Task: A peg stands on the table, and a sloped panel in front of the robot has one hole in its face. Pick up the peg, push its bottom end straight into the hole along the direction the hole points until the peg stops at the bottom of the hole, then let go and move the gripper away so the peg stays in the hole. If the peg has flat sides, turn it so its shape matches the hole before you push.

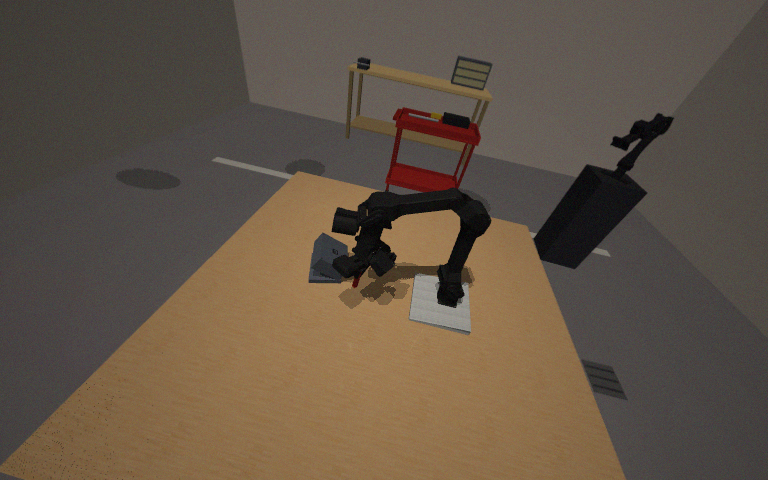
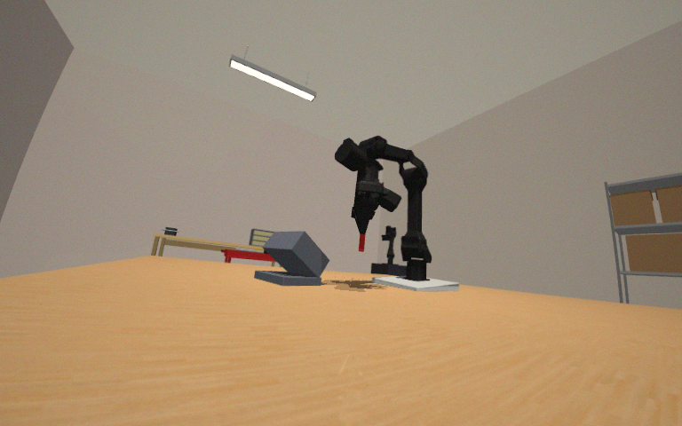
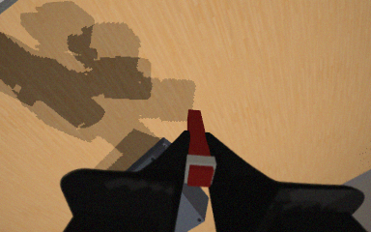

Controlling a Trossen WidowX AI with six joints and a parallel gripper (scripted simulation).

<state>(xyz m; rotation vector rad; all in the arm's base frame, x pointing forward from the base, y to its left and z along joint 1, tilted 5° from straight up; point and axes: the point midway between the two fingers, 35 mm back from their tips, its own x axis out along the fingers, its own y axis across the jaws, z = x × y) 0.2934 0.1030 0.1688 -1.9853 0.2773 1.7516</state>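
My gripper tip is now 13 cm short of the sloped grey panel, 11 cm to the left of it and 6 cm above it. The rest, counted from my gripper tip: red square peg (2 cm above); then flat grey base (14 cm ahead, 10 cm to the right, 12 cm below).
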